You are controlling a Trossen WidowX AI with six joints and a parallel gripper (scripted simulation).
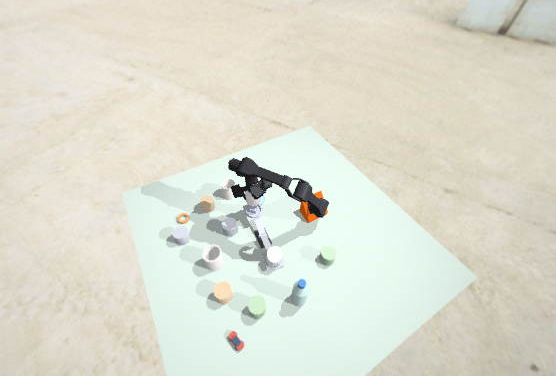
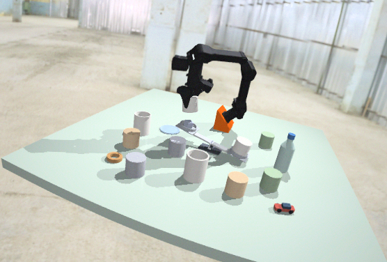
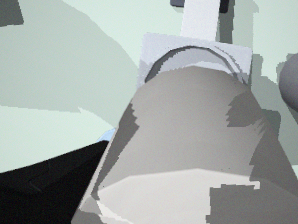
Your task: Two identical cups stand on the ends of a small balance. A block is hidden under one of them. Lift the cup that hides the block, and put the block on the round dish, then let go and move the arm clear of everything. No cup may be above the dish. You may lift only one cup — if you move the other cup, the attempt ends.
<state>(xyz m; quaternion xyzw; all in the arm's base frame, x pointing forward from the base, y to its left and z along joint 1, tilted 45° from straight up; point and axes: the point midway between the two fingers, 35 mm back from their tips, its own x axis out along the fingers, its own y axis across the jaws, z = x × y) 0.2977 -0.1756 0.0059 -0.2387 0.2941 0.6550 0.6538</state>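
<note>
Now: gripper tip 6 cm past the light-blue round dish, 10 cm to the left of it and 17 cm above it. The rest, counted from my gripper tip: small balance: 1 cm ahead, 13 cm to the left, 15 cm below; then bottle: 1 cm behind, 46 cm to the left, 6 cm below; then toy car: 28 cm ahead, 49 cm to the left, 16 cm below.
</note>
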